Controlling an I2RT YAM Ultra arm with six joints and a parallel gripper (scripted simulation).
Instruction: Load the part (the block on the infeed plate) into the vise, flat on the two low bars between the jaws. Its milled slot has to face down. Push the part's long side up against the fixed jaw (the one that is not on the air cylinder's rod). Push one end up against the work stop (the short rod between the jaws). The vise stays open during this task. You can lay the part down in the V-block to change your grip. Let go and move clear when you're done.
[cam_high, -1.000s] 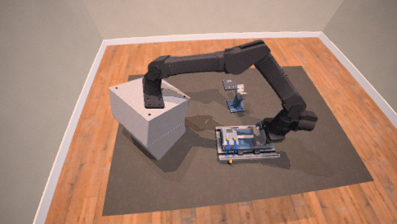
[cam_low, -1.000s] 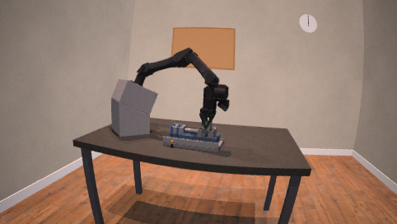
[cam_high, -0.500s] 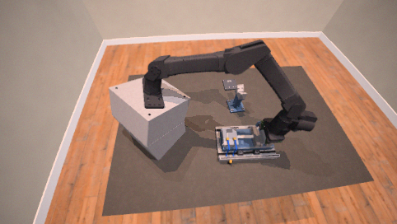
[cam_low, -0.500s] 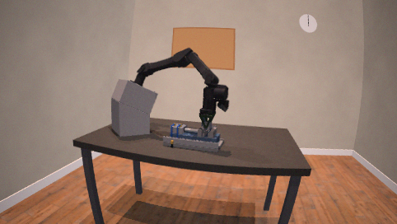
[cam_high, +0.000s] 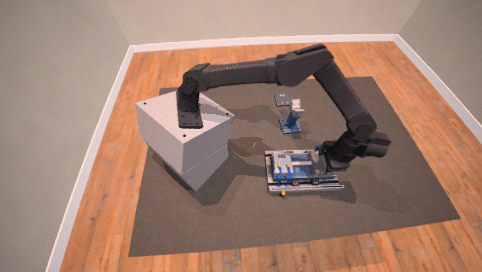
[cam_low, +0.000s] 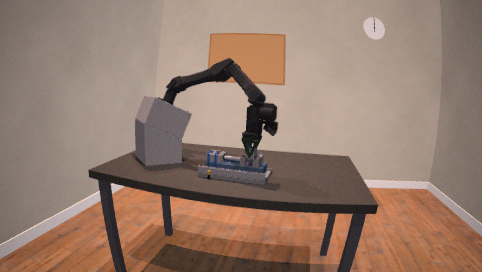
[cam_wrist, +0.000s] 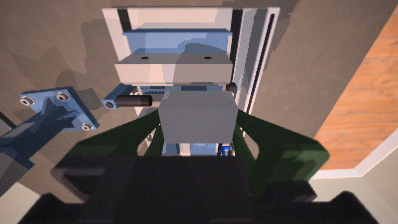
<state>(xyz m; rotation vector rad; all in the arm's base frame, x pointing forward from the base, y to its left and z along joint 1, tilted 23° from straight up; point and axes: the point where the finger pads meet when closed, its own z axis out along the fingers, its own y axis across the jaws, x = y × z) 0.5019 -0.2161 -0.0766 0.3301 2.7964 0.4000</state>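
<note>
Right now my hand is 1 cm above the part. From my hand the other things lie so: moving jaw 3 cm behind, 3 cm to the left, 4 cm below; fixed jaw 4 cm ahead, 1 cm to the left, 4 cm below; work stop 1 cm ahead, 7 cm to the left, 3 cm below.
</note>
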